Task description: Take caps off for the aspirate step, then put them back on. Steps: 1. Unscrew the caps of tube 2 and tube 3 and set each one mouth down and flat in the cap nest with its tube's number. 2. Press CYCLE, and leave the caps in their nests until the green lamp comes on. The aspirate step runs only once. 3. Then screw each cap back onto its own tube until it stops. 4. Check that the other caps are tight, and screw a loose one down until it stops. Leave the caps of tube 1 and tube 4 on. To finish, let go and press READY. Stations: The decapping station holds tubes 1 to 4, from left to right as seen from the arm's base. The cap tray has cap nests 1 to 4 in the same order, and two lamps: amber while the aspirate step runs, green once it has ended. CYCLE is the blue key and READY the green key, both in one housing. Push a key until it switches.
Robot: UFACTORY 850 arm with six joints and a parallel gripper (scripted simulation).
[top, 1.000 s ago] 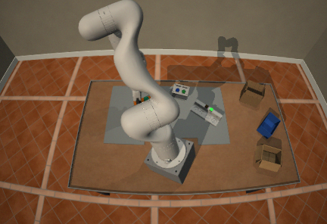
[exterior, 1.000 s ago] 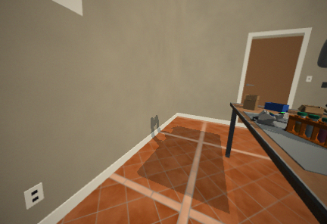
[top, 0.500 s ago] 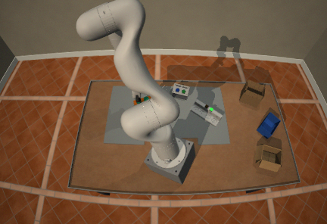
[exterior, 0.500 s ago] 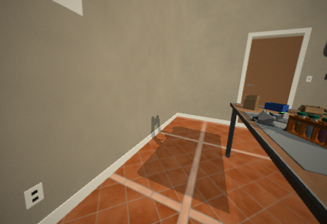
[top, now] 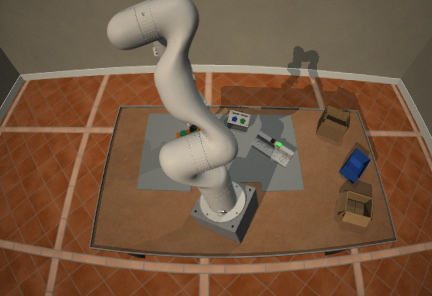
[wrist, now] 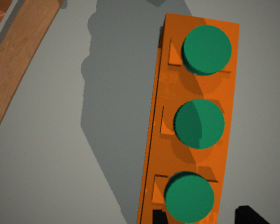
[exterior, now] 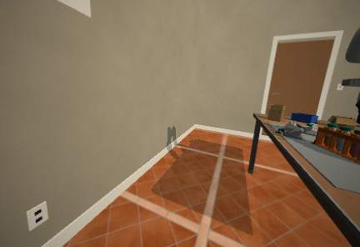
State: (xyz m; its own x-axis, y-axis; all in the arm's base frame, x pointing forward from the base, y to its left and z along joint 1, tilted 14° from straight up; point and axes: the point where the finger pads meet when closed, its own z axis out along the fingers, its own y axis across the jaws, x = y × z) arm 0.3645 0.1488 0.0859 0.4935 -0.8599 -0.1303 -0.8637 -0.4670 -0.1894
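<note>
The green ready key lies 11 cm ahead of my hand, 26 cm to the right of it and 11 cm below it. From my hand the other things lie so: blue bin: 13 cm behind, 90 cm to the right, 16 cm below; blue cycle key: 12 cm ahead, 22 cm to the right, 11 cm below; key housing: 14 cm ahead, 24 cm to the right, 12 cm below.
</note>
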